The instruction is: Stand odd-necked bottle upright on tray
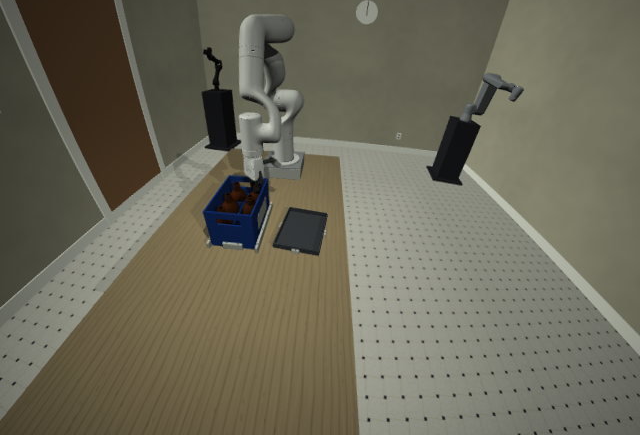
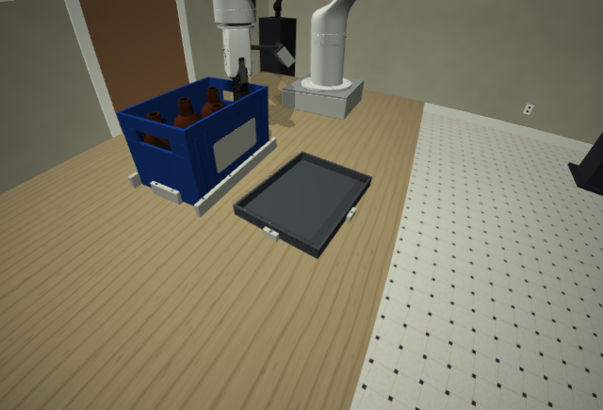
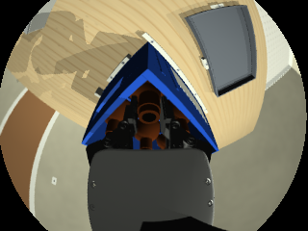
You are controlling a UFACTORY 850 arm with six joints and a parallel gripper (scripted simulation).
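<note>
My hand is 90 mm short of the bottle, 70 mm above it and 10 mm to the right of it. Round my hand: dark grey tray 230 mm to the left, 150 mm below, 60 mm ahead; blue crate 90 mm ahead, 70 mm below, 30 mm to the right.
</note>
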